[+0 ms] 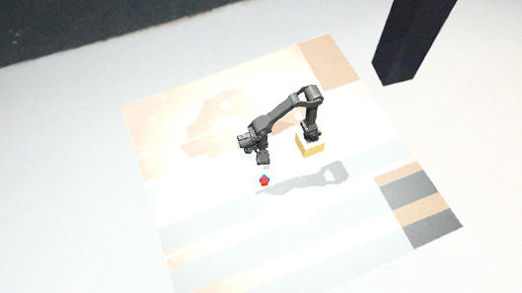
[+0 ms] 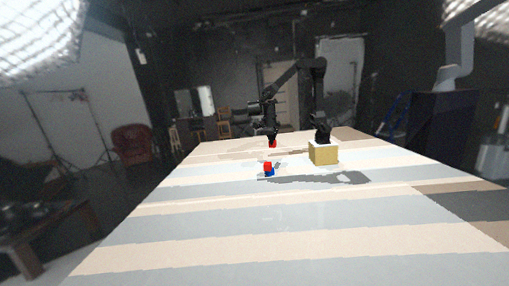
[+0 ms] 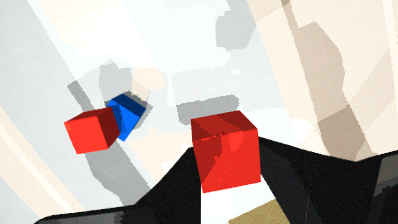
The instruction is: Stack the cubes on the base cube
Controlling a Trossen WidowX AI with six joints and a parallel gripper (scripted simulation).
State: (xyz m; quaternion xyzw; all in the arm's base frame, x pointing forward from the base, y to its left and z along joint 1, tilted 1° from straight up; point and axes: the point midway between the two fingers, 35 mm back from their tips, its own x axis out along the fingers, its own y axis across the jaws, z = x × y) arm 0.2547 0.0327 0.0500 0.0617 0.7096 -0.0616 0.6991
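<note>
The blue cube lies 20 mm ahead of my gripper tip, 100 mm to the left of it and 110 mm below it.
</note>
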